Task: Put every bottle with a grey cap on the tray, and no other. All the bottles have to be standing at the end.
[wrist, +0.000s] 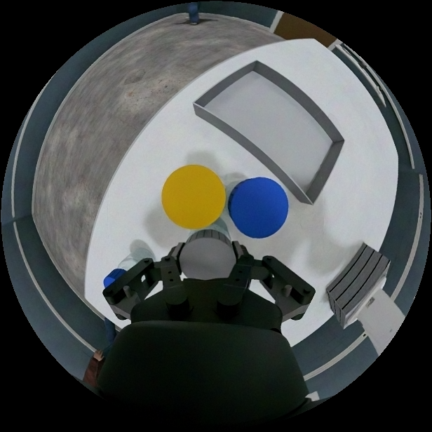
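Note:
My gripper point(208, 248) is shut on the grey cap of a bottle point(207, 256), seen from above. A bottle with a yellow cap point(193, 196) stands just beyond it, up and slightly left in the view. A bottle with a blue cap point(258, 207) stands to the right of the yellow one, close to it and near the tray's edge. Another blue-capped bottle point(115, 278) is at the lower left, partly hidden by the left finger linkage. The grey tray point(240, 134) lies at the upper right, and no bottle stands in it. The lower part of the held bottle is mostly hidden.
The white table point(145, 185) has its edge along the left, with grey floor beyond. A dark grey slatted block point(357, 280) is at the lower right, beside a pale panel point(382, 317). A person's legs point(193, 14) show at the top, and part of another person is at the lower left.

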